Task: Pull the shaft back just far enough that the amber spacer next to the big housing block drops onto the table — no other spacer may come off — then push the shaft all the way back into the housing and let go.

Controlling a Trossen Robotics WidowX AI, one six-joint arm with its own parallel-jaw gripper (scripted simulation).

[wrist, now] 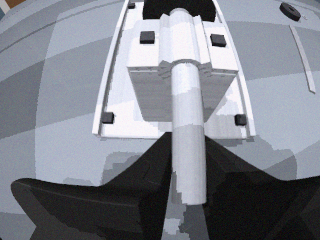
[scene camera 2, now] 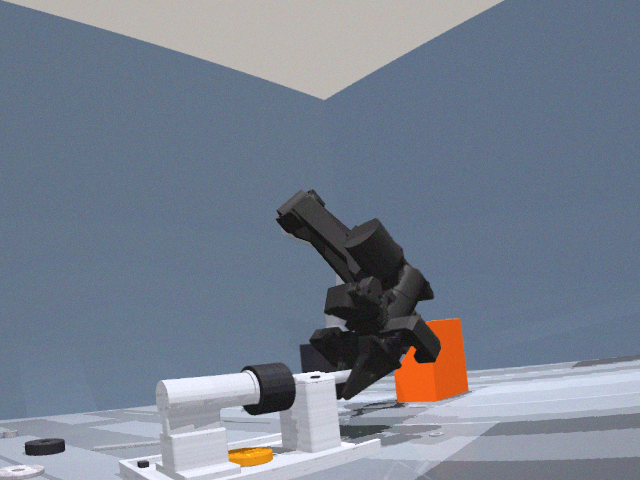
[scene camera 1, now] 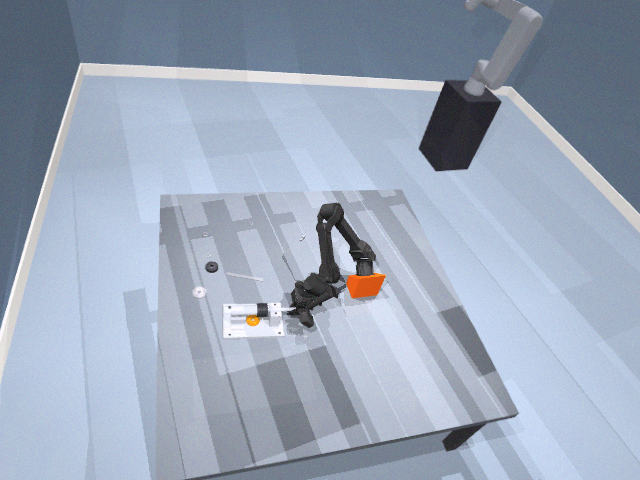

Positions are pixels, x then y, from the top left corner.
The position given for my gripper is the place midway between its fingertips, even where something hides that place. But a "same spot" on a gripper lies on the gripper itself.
My gripper shows in the wrist view, in scene camera 2 (339, 398) and in scene camera 1. The same spot on my gripper: (wrist: 139, 196) is (scene camera 1: 296, 306).
